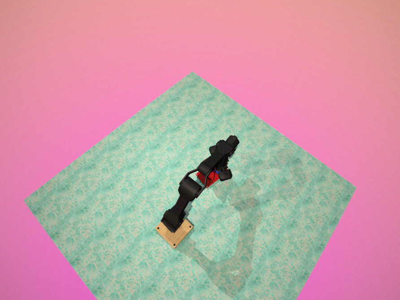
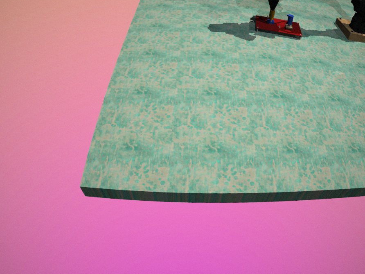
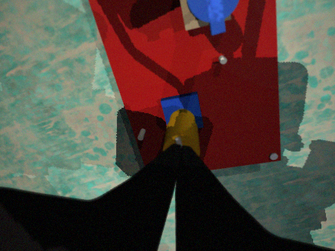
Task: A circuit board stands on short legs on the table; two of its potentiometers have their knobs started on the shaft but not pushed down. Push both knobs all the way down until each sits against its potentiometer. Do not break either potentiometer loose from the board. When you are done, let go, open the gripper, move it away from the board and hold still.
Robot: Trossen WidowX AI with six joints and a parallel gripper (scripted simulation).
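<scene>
The blue potentiometer lies 3 cm below my gripper tip. From my gripper tip the other things lie so: tan potentiometer: 6 cm behind, 3 cm to the left, 2 cm below.
</scene>
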